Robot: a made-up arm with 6 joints.
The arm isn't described. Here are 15 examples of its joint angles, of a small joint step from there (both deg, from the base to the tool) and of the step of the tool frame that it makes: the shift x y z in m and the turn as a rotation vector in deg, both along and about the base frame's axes.
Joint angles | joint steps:
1: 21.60 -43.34 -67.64 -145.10 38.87 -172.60 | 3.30 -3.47 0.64 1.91 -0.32 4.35
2: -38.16 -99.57 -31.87 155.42 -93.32 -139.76 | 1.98 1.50 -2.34 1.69 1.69 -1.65
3: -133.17 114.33 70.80 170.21 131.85 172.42 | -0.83 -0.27 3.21 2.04 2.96 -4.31
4: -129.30 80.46 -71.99 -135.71 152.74 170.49 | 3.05 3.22 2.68 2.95 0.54 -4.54
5: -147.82 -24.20 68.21 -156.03 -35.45 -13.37 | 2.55 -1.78 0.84 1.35 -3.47 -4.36
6: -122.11 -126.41 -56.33 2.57 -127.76 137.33 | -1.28 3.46 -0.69 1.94 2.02 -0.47
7: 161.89 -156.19 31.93 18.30 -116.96 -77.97 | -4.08 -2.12 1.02 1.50 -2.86 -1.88
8: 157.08 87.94 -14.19 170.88 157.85 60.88 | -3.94 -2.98 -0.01 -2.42 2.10 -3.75
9: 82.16 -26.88 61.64 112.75 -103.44 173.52 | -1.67 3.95 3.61 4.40 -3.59 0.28
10: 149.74 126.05 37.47 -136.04 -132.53 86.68 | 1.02 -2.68 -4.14 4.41 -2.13 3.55
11: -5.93 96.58 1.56 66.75 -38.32 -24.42 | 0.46 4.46 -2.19 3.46 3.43 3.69
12: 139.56 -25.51 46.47 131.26 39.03 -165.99 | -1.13 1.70 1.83 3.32 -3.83 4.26
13: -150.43 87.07 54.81 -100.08 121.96 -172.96 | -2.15 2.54 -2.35 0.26 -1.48 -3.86
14: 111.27 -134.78 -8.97 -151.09 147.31 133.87 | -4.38 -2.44 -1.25 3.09 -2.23 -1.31
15: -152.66 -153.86 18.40 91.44 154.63 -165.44 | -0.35 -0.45 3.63 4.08 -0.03 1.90
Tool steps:
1: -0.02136 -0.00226 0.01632 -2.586 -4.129 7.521
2: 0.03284 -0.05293 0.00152 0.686 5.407 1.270
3: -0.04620 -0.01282 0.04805 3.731 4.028 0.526
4: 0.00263 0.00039 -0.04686 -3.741 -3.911 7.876
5: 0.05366 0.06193 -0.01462 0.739 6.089 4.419
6: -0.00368 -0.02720 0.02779 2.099 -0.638 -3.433
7: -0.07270 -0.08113 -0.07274 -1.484 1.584 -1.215
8: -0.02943 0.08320 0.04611 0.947 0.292 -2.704
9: -0.01199 0.08127 0.03149 1.409 3.067 -6.090
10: 0.00095 -0.00918 0.04308 1.161 1.490 2.977
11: -0.12589 0.02778 -0.07889 5.606 6.908 6.236
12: -0.03112 0.01438 0.01229 3.839 2.787 -7.843
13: 0.01577 0.08754 -0.11282 1.849 -0.569 -0.134
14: -0.09953 -0.00500 -0.03977 2.613 3.102 -8.039
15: -0.00004 -0.02007 -0.07585 -4.326 3.281 -0.604
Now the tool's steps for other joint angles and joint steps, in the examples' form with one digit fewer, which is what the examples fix.
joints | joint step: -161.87 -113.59 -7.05 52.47 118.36 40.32 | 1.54 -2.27 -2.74 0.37 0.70 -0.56
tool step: -0.0372 0.0250 -0.0356 0.75 -0.20 0.69
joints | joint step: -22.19 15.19 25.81 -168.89 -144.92 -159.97 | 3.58 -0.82 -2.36 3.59 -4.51 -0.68
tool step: 0.0112 0.0791 -0.0305 -5.03 -1.09 4.21
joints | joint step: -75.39 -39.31 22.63 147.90 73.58 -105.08 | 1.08 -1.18 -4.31 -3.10 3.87 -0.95
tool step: -0.0012 -0.0276 -0.0356 6.74 1.36 4.66
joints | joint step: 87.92 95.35 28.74 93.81 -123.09 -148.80 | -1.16 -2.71 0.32 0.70 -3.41 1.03
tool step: 0.0333 0.0480 0.0790 2.28 -3.30 -2.52
